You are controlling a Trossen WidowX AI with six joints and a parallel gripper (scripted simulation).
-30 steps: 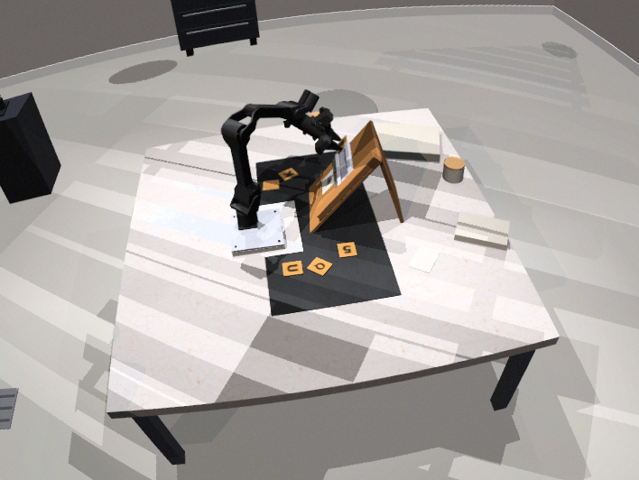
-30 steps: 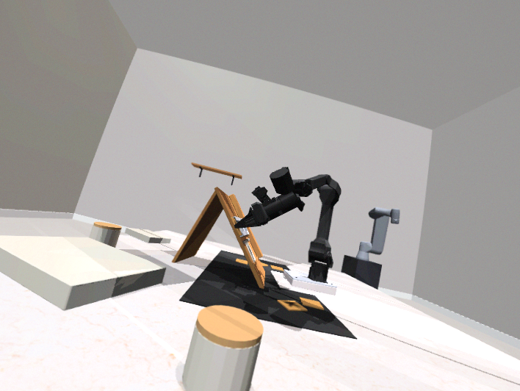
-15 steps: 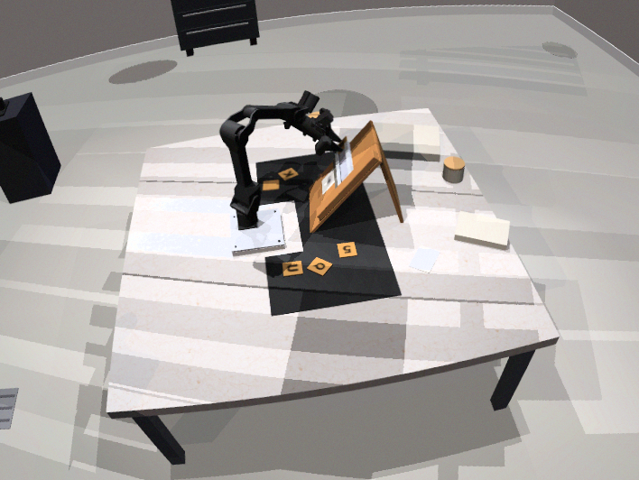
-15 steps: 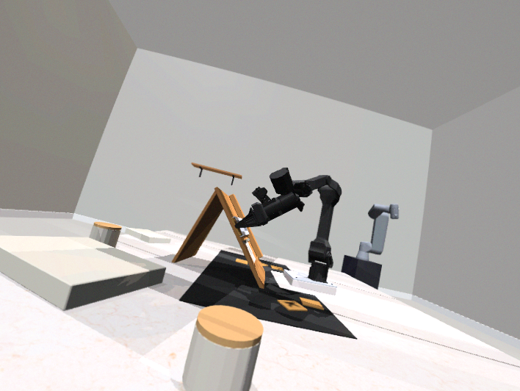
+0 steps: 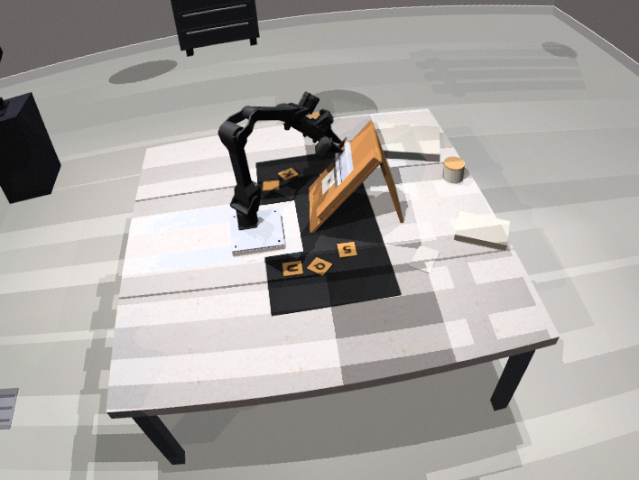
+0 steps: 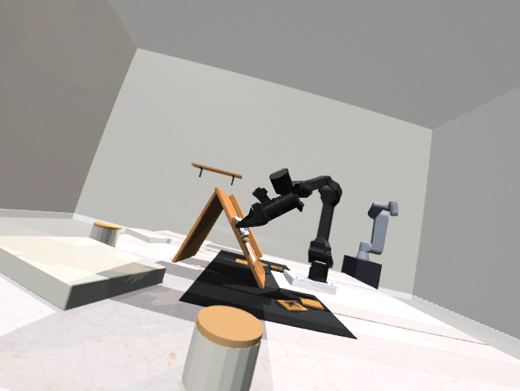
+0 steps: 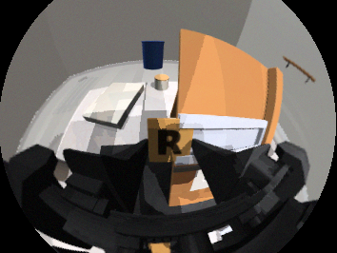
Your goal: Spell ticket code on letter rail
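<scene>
The white ticket lies 80 mm to the right of my gripper tip, 70 mm below it and 70 mm behind it. Round my gripper tip: orange letter tile right at my gripper tip; black mat 170 mm to the right, 160 mm below, 160 mm behind; white card 430 mm to the right, 160 mm below, 160 mm ahead.
</scene>
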